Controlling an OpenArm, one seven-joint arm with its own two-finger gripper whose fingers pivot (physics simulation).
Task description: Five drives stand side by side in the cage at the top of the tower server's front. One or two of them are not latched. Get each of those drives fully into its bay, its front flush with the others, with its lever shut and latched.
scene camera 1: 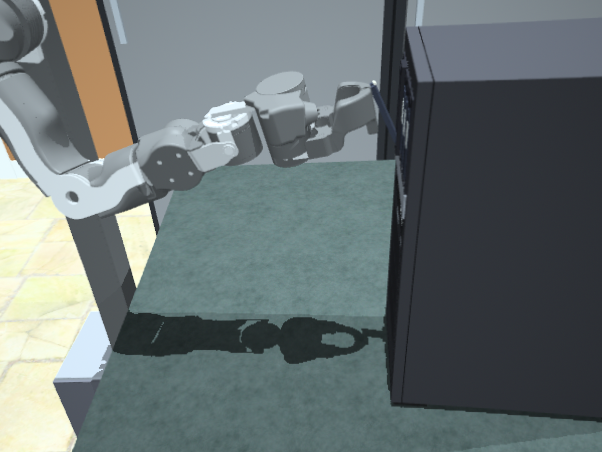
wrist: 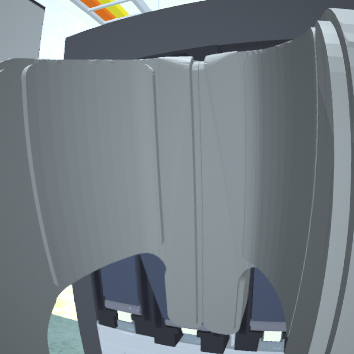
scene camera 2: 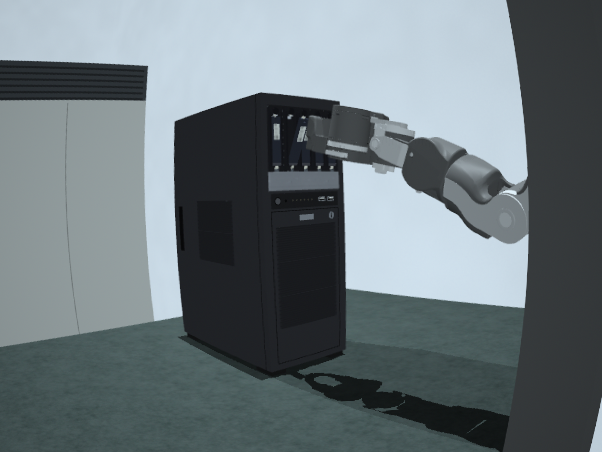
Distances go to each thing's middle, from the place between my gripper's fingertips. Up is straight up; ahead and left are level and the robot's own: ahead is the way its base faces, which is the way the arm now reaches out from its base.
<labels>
Now: hand 190 mm short of the tower server [scene camera 1: 486,307], 160 mm above it and 20 mm to the left of it.
</labels>
